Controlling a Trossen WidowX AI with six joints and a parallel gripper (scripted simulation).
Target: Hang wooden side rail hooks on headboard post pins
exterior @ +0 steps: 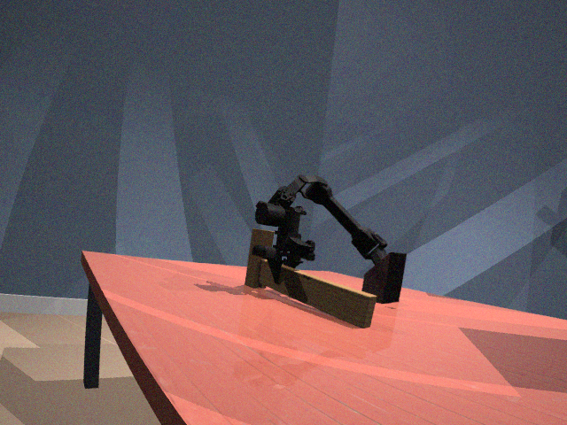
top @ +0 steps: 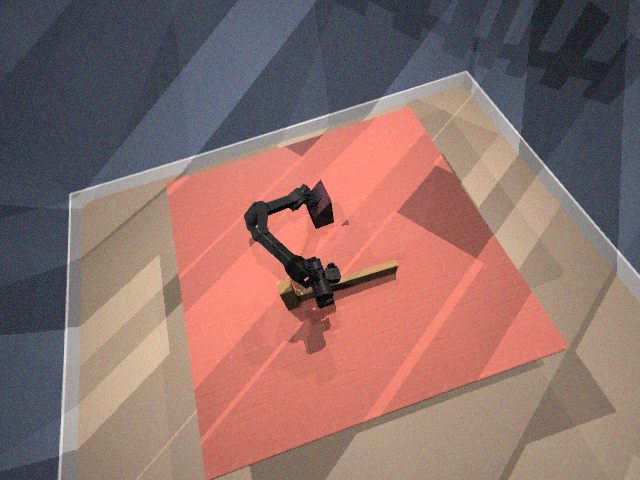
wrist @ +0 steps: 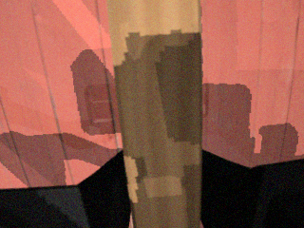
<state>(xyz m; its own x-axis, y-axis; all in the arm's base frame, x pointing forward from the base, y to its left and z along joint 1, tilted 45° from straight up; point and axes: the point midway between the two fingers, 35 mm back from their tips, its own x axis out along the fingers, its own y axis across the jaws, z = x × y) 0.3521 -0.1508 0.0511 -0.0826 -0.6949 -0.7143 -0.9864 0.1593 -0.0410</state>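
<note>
The headboard post lies 2 cm behind my gripper tip, 12 cm to the right of it and 5 cm above it.
</note>
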